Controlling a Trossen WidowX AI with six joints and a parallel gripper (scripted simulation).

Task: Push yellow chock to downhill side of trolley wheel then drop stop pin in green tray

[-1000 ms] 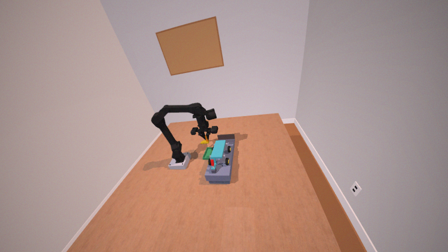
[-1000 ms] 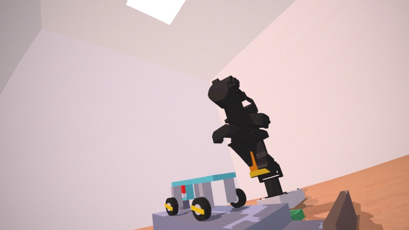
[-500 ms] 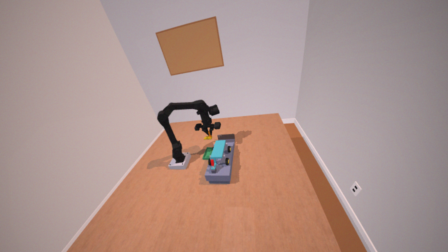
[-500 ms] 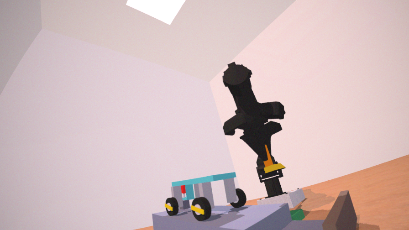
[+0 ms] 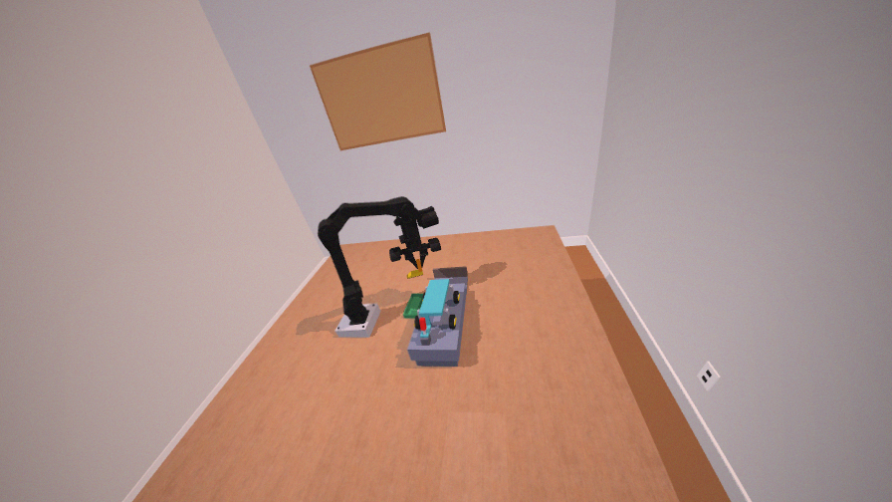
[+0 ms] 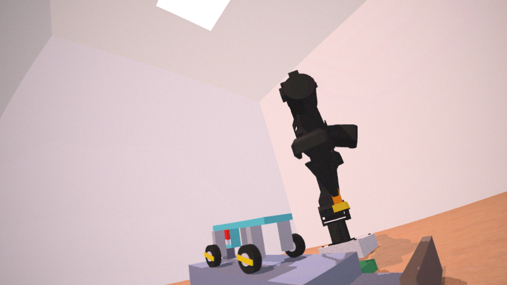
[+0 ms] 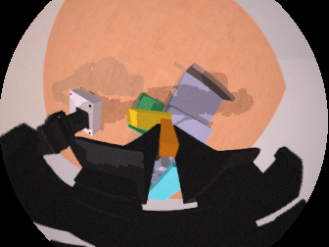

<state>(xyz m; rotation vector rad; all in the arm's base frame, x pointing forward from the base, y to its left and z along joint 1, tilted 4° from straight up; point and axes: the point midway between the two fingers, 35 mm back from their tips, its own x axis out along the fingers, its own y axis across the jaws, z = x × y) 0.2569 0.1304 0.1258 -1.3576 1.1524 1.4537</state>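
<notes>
The yellow chock lies 20 mm behind my gripper tip, 10 mm to the right of it and 10 mm below it. Round my gripper tip: trolley: 170 mm to the right, 70 mm ahead, 40 mm below; brown wedge block: 120 mm below, 100 mm to the left, 100 mm ahead; green tray: 160 mm below, 60 mm to the right, 40 mm behind.
</notes>
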